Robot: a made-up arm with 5 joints.
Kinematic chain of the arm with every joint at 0, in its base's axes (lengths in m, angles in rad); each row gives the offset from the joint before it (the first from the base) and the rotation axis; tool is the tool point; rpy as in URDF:
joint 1: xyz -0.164 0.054 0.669 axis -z
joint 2: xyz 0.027 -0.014 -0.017 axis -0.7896 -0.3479 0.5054
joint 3: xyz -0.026 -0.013 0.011 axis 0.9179 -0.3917 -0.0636
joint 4: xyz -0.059 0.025 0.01 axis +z
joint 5: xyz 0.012 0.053 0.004 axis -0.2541 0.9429 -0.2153
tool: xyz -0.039 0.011 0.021 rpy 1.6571 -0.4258 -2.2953
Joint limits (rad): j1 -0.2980..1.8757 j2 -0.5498..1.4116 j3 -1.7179..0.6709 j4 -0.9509..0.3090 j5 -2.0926..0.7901
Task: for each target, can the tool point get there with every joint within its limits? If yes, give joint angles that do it. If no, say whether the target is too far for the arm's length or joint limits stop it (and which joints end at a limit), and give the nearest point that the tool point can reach.
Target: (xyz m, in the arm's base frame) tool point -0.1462 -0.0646 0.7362
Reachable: no: joint limits stop it (at a limit: joint 2, joint 3, joint 5) | nearest point -0.1503 -0.0372 0.6757 | short by 0.067 m
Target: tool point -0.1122 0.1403 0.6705
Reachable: yes | joints 1.5059 0.1124 0.0519 -0.2245 -0.5042
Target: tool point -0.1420 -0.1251 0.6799
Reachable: no: joint limits stop it (at a limit: joint 1, joint 2, joint 3, joint 5) | nearest point -0.1601 -0.0805 0.6564 | short by 0.054 m
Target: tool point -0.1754 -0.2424 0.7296
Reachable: no: too far | nearest point -0.1693 -0.0832 0.6556 | short by 0.176 m
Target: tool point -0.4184 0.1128 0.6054
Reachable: no: too far | nearest point -0.2976 0.0849 0.6208 | short by 0.125 m
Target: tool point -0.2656 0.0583 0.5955
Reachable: yes | joints 0.2467 0.7261 -0.8385 0.0118 -0.5903
